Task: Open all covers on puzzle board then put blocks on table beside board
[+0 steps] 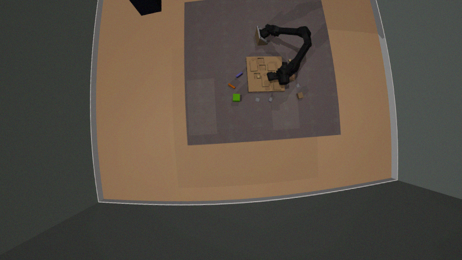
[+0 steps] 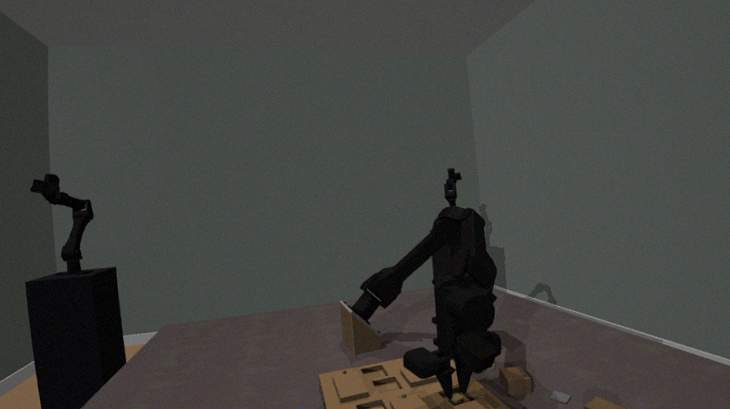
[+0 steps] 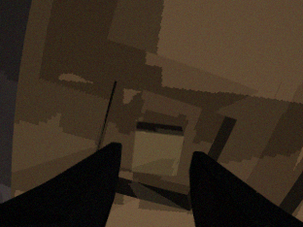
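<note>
The purple piece lies 5 cm behind my gripper tip, 30 cm to the right of it and 1 cm below it. Also, from my gripper tip: orange stick (3 cm ahead, 37 cm to the right, 1 cm below); then green cube (13 cm ahead, 34 cm to the right); then tiny green piece (15 cm behind, 21 cm to the left, 1 cm below).
</note>
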